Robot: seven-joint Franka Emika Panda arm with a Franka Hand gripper.
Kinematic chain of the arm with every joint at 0, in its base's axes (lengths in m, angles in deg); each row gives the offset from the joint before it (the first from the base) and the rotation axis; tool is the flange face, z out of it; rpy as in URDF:
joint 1: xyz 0 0 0.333 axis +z
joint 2: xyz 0 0 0 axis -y
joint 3: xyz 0 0 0.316 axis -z
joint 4: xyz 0.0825 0 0 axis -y
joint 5: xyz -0.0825 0 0.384 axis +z
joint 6: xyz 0 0 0 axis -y
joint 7: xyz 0.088 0 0 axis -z
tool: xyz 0 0 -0.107 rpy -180 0 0
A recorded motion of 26 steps. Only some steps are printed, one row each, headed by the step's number.
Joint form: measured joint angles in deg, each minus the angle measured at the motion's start. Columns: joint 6, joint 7, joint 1, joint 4, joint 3, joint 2, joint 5.
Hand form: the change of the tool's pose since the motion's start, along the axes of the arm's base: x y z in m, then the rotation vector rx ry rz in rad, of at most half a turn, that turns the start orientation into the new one. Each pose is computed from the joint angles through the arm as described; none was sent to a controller.
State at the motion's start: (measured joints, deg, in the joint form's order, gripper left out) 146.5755 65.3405 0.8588 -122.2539 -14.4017 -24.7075 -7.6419
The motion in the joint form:
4: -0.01 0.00 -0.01 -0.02 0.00 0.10 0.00
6: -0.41 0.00 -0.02 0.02 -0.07 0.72 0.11
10: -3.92 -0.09 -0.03 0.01 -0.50 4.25 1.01
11: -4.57 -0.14 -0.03 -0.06 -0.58 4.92 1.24
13: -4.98 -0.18 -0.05 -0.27 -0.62 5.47 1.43
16: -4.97 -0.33 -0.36 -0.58 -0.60 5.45 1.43
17: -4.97 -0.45 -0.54 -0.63 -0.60 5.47 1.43
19: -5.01 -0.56 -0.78 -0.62 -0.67 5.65 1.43
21: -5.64 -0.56 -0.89 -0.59 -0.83 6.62 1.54
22: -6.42 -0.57 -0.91 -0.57 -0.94 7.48 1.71
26: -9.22 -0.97 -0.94 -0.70 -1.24 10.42 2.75
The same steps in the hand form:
4: 0.0001 -0.0001 0.0008 -0.0001 -0.0012 -0.0001
6: 0.0008 0.0003 0.0066 -0.0007 -0.0058 -0.0007
10: 0.0000 0.0021 0.0357 -0.0095 -0.0062 -0.0035
11: -0.0008 0.0024 0.0408 -0.0107 -0.0052 -0.0041
13: -0.0020 0.0022 0.0440 -0.0118 -0.0038 -0.0052
16: -0.0030 -0.0013 0.0417 -0.0133 0.0016 -0.0079
17: -0.0029 -0.0031 0.0416 -0.0135 0.0020 -0.0088
19: -0.0021 -0.0048 0.0434 -0.0132 -0.0007 -0.0100
21: -0.0019 -0.0046 0.0521 -0.0147 -0.0073 -0.0107
22: -0.0023 -0.0042 0.0594 -0.0167 -0.0091 -0.0111
26: -0.0059 -0.0033 0.0825 -0.0203 -0.0081 -0.0125

